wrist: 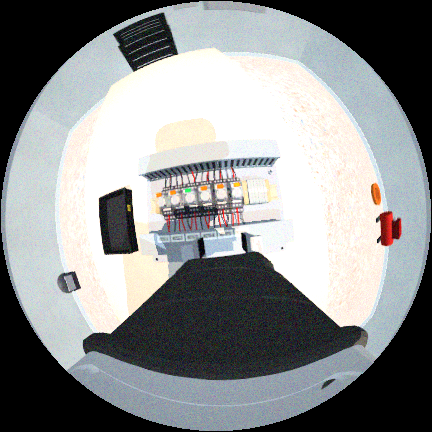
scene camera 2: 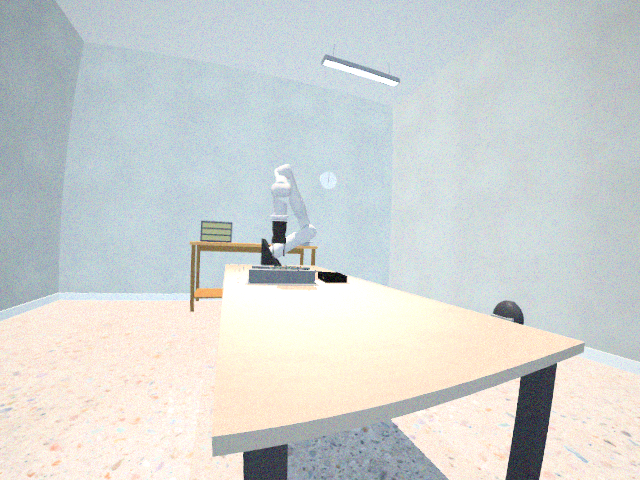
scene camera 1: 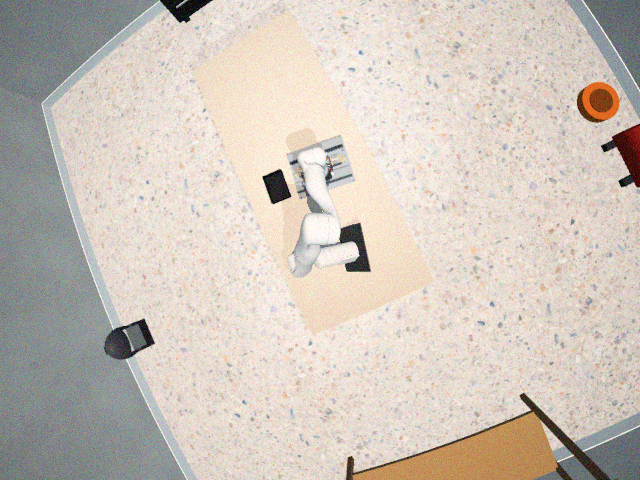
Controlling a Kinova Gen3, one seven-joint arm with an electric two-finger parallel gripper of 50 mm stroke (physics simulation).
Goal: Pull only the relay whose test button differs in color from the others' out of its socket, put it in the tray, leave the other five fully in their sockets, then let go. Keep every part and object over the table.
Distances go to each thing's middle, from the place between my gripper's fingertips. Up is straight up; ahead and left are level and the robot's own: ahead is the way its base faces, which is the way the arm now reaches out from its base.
Labels:
The grey panel (wrist: 273,210) lies 80 mm ahead of my hand and 110 mm below it.

